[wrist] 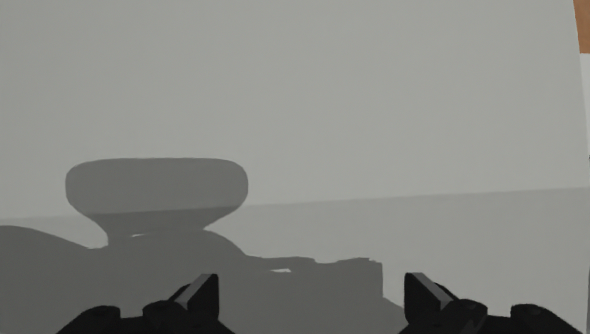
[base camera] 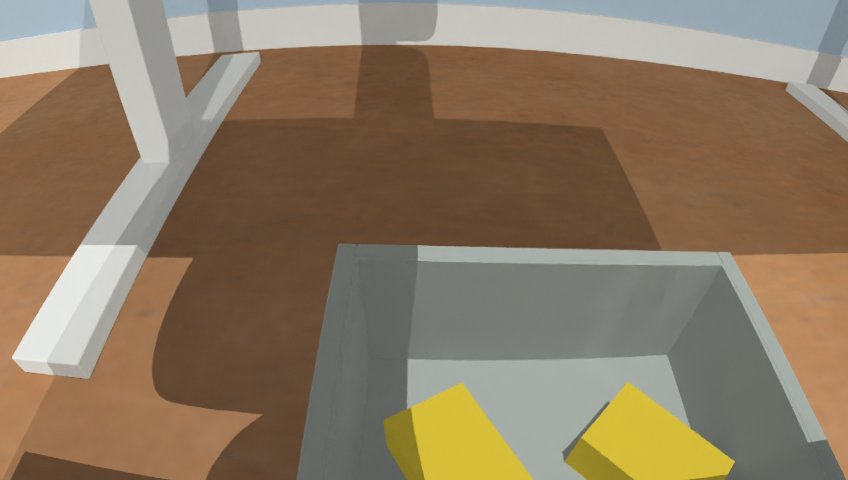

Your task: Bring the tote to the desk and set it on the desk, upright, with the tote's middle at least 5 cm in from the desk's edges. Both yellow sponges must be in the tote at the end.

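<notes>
The grey tote stands upright on the floor in the lower right of the base camera view; its near side is cut off by the frame's bottom edge. Two yellow sponges lie inside it, apart from each other. The pale grey desk top fills most of the wrist view. My gripper is open and empty above the desk top, with its fingers wide apart. The tote does not show in the wrist view.
In the base camera view, a white desk leg stands on its long foot left of the tote. Another foot shows at the far right. A pale wall base runs behind. Shadows fall across the desk top and the brown floor.
</notes>
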